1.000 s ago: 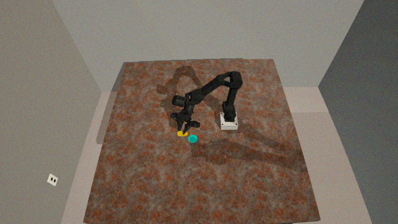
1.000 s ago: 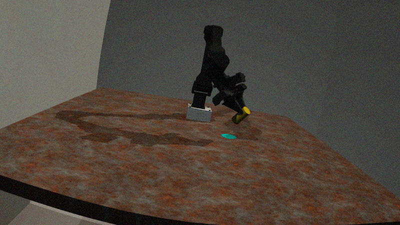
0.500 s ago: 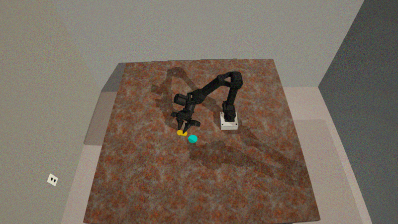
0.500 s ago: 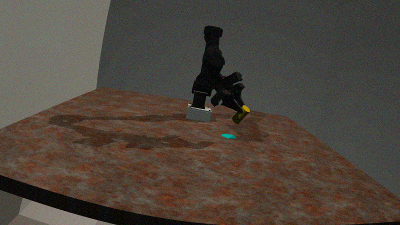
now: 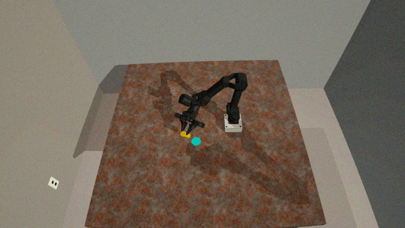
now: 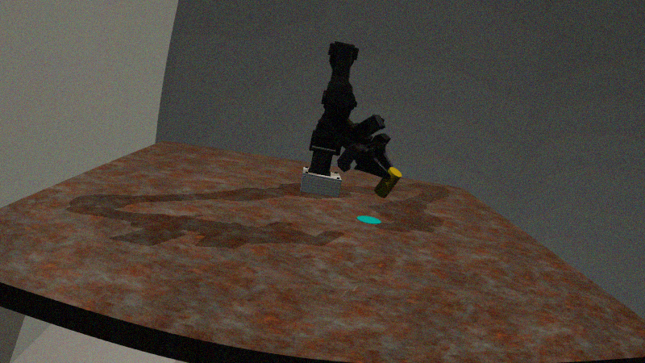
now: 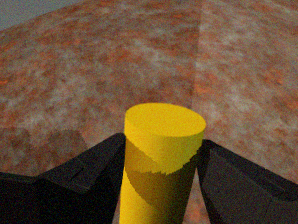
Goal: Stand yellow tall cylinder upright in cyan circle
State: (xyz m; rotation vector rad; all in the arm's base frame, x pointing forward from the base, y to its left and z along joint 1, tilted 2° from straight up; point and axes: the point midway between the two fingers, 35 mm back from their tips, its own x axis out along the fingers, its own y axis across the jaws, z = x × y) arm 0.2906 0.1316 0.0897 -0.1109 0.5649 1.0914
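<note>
Right now the cyan circle is 130 mm below my gripper tip, 60 mm behind it and 20 mm to the right of it. From my gripper tip the other things lie so: yellow tall cylinder 20 mm below, 10 mm to the right, 10 mm behind.
</note>
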